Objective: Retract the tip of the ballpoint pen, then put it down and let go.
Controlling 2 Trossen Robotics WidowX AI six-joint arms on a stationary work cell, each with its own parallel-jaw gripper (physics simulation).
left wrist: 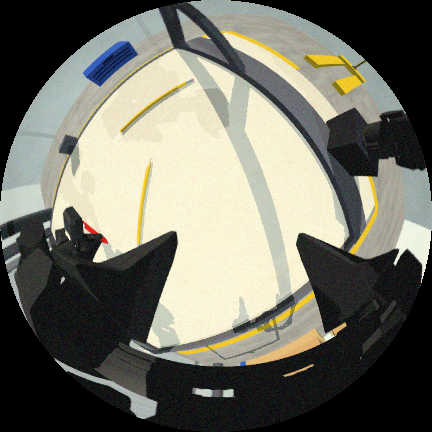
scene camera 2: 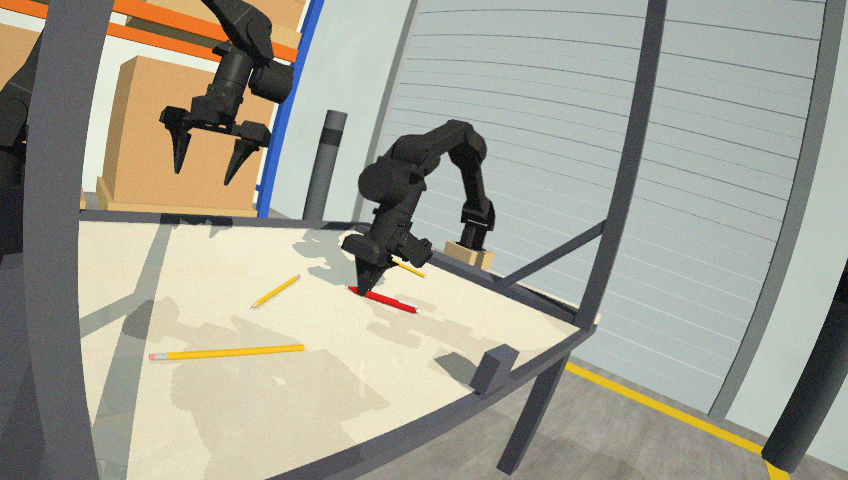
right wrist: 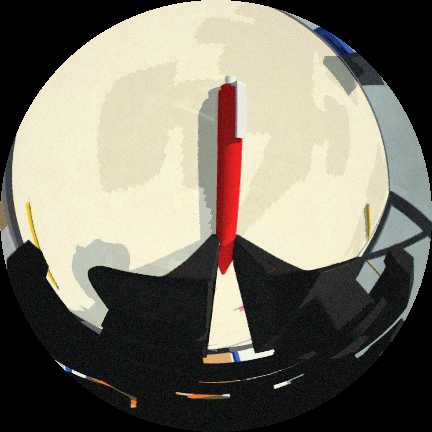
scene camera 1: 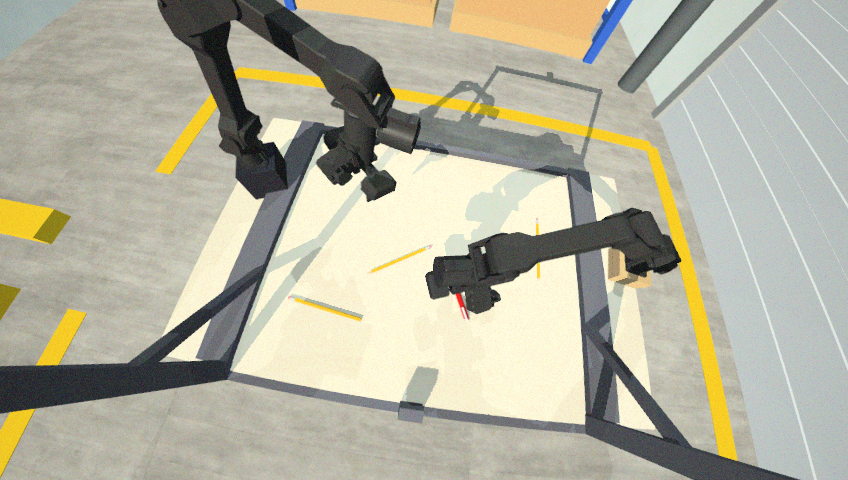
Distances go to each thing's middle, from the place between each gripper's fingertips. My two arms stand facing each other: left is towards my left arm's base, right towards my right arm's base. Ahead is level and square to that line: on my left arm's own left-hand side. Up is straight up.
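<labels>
With the red ballpoint pen (right wrist: 231, 106) as the reference, my left hand is 30 cm to the left of it, 16 cm past it and 14 cm above it. The tan block (scene camera 1: 616, 259), counted from my left hand, is 77 cm to the right, 4 cm ahead and 12 cm below.
From my right hand, I find the red ballpoint pen 2 cm to the right, 3 cm behind and 1 cm above. The tan block is 49 cm to the right of my right hand, 17 cm ahead of it and 2 cm above it.
</labels>
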